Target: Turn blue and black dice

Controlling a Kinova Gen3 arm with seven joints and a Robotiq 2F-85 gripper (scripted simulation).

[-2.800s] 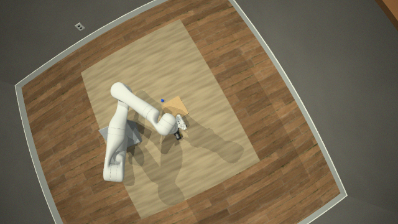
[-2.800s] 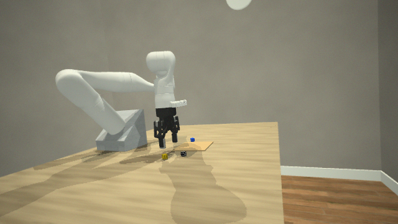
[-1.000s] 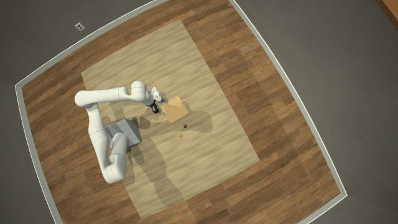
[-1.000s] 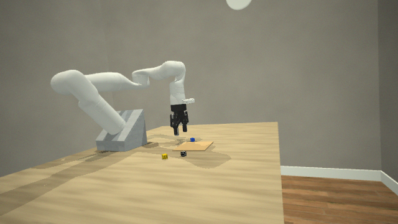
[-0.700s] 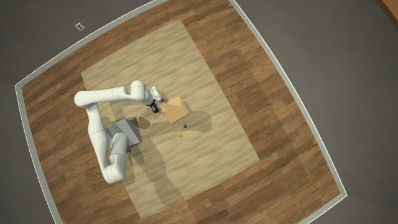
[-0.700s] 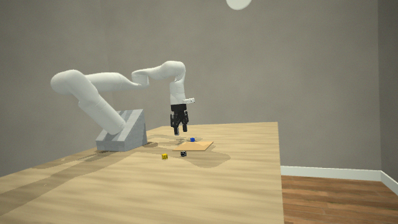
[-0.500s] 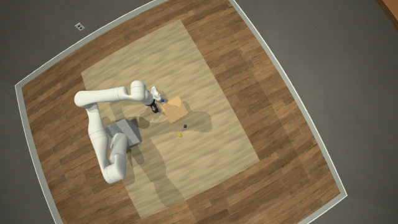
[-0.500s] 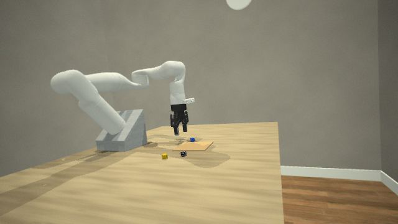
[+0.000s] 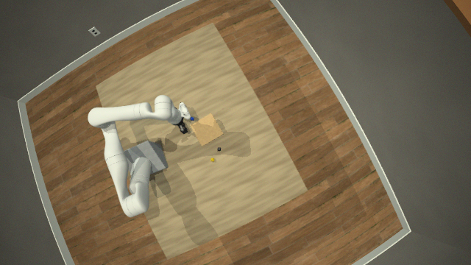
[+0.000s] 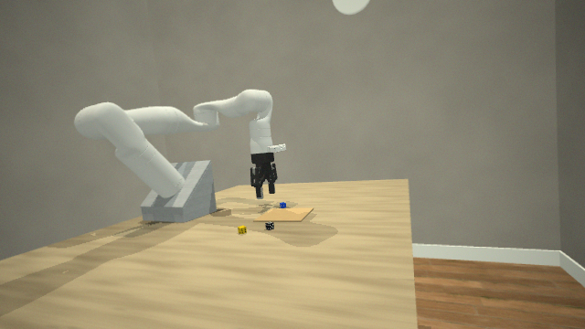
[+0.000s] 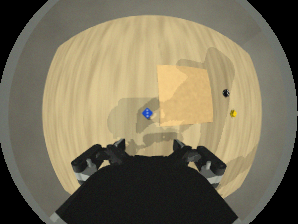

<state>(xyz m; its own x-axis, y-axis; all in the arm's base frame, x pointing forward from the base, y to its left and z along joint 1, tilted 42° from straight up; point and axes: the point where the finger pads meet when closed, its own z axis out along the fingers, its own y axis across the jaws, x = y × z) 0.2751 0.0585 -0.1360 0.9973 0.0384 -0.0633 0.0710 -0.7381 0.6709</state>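
Now: the blue die 5 cm ahead of my hand, 4 cm below it and 1 cm to the left of it. From my hand the other things lie so: black die 21 cm to the right, 13 cm ahead, 4 cm below; tan mat 11 cm ahead, 8 cm to the right, 4 cm below; yellow die 25 cm to the right, 7 cm ahead, 4 cm below.
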